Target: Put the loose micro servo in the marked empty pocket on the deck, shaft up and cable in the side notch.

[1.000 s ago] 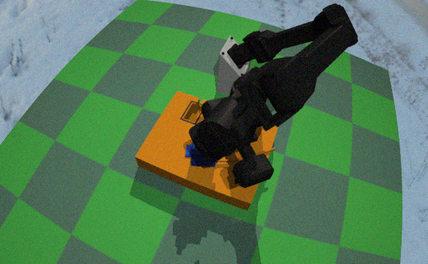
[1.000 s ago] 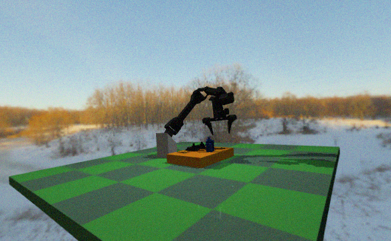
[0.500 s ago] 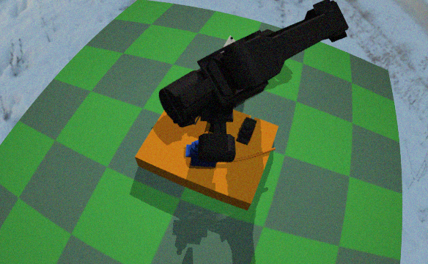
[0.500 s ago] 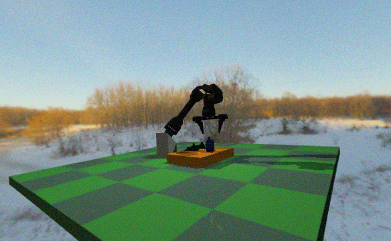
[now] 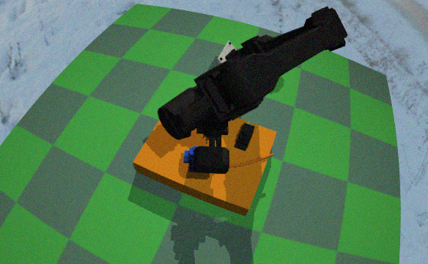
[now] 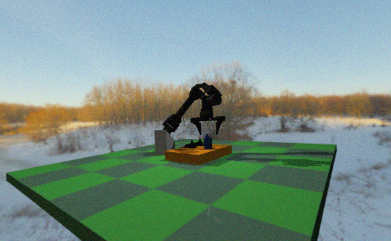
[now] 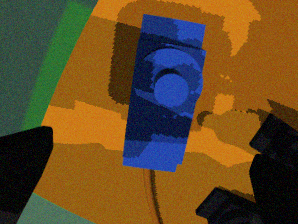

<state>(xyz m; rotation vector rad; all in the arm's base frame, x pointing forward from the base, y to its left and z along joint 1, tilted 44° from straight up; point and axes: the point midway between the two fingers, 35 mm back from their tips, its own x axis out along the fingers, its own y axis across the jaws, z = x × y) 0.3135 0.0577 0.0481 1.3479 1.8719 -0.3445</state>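
The orange deck lies 100 mm below my gripper tip, 20 mm to the right of it and 10 mm behind it.
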